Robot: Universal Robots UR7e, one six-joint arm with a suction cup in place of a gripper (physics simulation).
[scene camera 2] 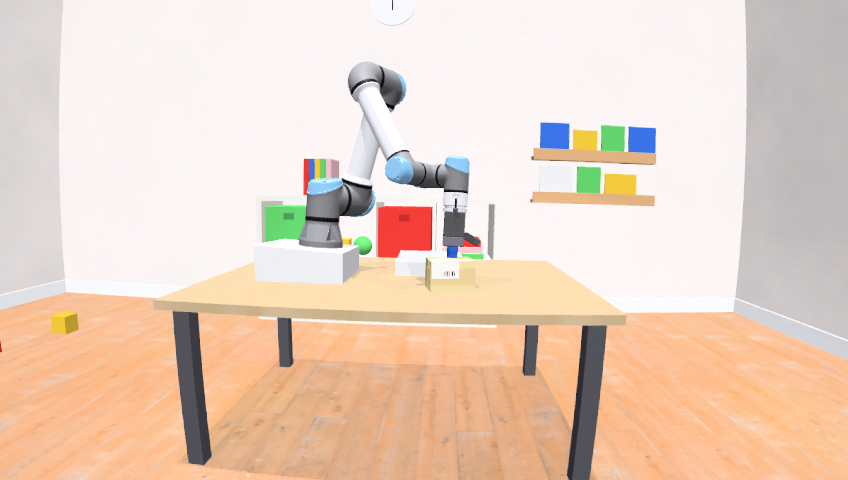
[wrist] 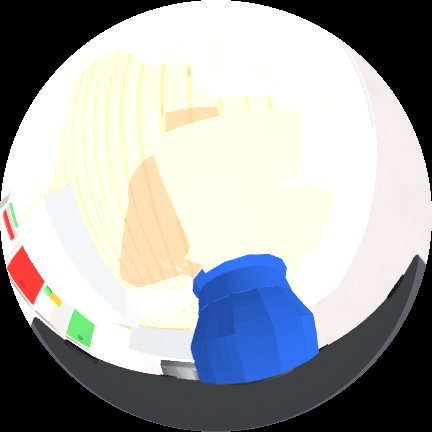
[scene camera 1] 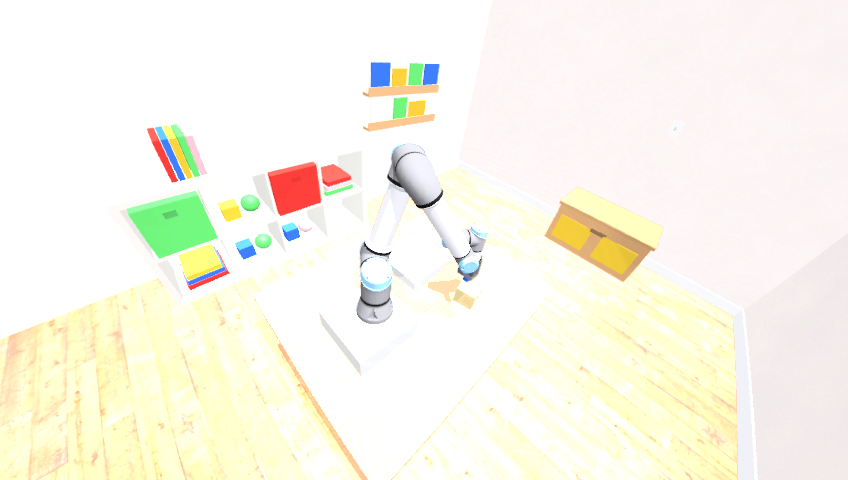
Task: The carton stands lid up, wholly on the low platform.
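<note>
The carton is a small tan box with a barcode label on the side that faces scene camera 2. It stands upright on the wooden table, just in front of and to the right of the low white platform. It is not on the platform. My blue suction cup points straight down and presses on the carton's top face. The scene camera 1 and wrist views are washed out, so the carton's edges are faint there.
The arm's white base block stands on the table left of the platform. A white shelf unit with a red box and a green box stands behind the table. A wooden cabinet stands by the right wall.
</note>
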